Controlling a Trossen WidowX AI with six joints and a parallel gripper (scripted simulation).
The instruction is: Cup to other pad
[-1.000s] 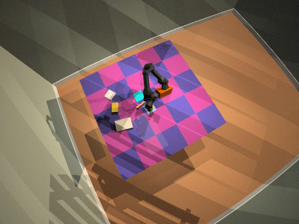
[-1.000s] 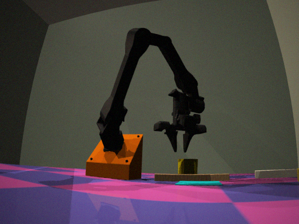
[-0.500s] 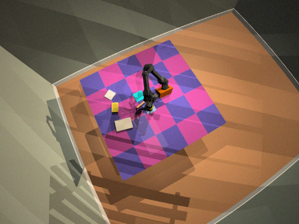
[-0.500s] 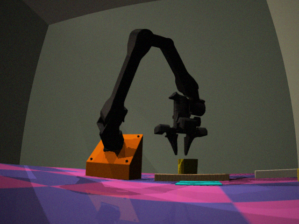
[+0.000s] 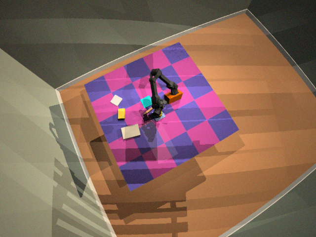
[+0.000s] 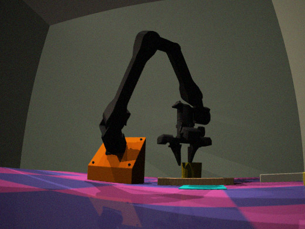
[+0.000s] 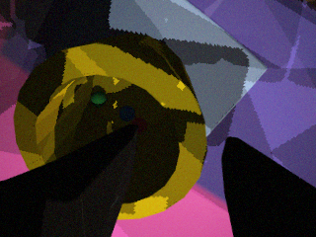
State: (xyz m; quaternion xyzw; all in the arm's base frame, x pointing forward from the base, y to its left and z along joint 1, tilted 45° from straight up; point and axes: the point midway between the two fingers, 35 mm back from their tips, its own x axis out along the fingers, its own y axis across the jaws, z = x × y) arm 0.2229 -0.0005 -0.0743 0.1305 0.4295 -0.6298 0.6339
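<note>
Right now my gripper tip is 30 mm above the yellow cup, 20 mm short of it and 10 mm to the right of it. From my gripper tip the other things lie so: wooden bar: 90 mm to the right, 60 mm below, 40 mm ahead; teal pad: 180 mm to the right, 70 mm below, 50 mm ahead; pale blue pad: 70 mm below, 20 mm ahead, 10 mm to the left.
</note>
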